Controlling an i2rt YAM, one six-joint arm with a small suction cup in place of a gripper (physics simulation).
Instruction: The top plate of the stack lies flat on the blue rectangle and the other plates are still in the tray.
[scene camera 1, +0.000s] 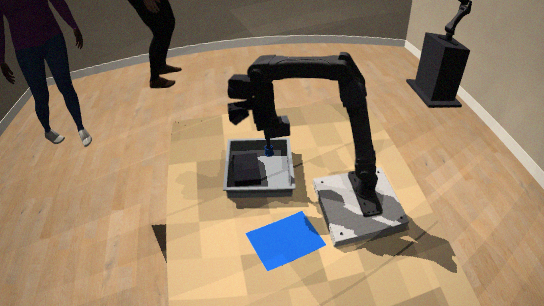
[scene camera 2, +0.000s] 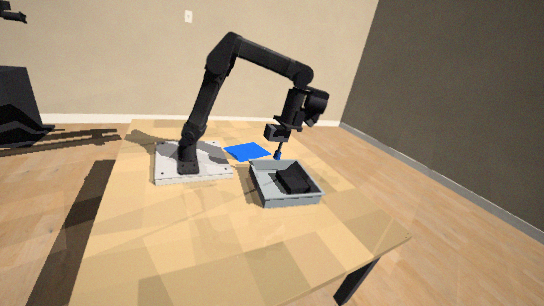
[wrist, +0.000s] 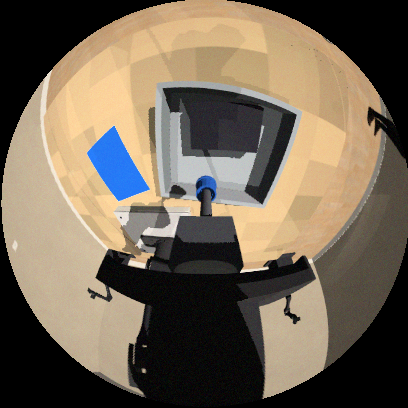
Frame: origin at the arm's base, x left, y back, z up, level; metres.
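Seen in the pictures: end effector, tool point: (scene camera 1: 269, 153) (scene camera 2: 276, 158) (wrist: 205, 184); arm's base, origin of the base link: (scene camera 1: 364, 193) (scene camera 2: 187, 159) (wrist: 166, 241).
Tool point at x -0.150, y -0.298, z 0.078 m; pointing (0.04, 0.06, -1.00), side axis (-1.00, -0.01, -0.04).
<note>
Offsets run from my tool point to a thing's top centre. "spot": to the spot under its first point.
A dark stack of plates @(dy -0.076, dx -0.031, dz -0.077 m) (scene camera 1: 247, 169) (scene camera 2: 295, 181) (wrist: 225, 127) lies in the grey tray @(dy -0.032, dx -0.029, dz -0.059 m) (scene camera 1: 260, 193) (scene camera 2: 292, 201) (wrist: 161, 130), on its left side in scene camera 1. I cannot tell the single plates apart. My gripper (scene camera 1: 269, 151) (scene camera 2: 277, 156) (wrist: 206, 187), a small blue suction cup, points down with no plate on it. It hangs above the tray's back right part in scene camera 1, apart from the stack. The blue rectangle @(spot: dy +0.015, dx +0.265, dz -0.109 m) (scene camera 1: 286, 240) (scene camera 2: 247, 151) (wrist: 117, 165) lies flat on the table in front of the tray in scene camera 1, with no plate on it.
The arm stands on a pale base plate (scene camera 1: 341, 225) (scene camera 2: 167, 175) (wrist: 140, 210), to the right of the tray in scene camera 1. The tray's raised walls surround the stack. A dark pedestal (scene camera 1: 442, 70) and two people, one in blue trousers (scene camera 1: 42, 60), stand away from the table.
</note>
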